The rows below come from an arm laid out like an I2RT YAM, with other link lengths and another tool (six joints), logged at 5 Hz.
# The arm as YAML. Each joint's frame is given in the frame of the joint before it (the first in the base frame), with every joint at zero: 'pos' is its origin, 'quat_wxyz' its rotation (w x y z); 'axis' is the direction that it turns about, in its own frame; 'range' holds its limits. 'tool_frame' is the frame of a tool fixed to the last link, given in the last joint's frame.
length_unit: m
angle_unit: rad
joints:
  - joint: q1
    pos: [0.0, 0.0, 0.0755]
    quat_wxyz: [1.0, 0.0, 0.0, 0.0]
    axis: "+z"
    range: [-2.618, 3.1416]
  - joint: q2
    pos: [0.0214, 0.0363, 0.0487]
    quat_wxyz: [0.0, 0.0, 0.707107, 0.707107]
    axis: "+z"
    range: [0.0, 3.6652]
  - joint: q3
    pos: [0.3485, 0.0, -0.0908]
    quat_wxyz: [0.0, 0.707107, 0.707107, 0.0]
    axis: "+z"
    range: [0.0, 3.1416]
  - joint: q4
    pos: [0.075, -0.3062, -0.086]
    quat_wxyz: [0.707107, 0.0, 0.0, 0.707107]
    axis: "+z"
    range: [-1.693, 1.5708]
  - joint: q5
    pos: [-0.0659, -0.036, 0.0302]
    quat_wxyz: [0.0, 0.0, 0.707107, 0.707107]
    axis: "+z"
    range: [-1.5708, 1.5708]
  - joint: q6
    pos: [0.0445, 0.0, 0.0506]
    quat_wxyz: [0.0, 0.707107, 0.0, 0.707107]
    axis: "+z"
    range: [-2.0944, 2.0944]
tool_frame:
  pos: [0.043, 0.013, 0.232]
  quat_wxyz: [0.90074, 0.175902, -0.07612, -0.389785]
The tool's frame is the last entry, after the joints.
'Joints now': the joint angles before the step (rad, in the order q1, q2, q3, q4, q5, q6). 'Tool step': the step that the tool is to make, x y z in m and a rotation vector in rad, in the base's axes. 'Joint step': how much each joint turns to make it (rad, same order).
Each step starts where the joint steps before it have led.
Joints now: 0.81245 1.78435 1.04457 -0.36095 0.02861 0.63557
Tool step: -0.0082 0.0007 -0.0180 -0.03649 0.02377 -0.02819
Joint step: 0.02842 0.04129 0.00613 -0.00991 0.03102 0.04794
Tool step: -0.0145 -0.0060 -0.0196 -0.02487 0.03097 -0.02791
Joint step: 0.01924 0.02162 -0.03016 0.00961 0.01221 0.04615
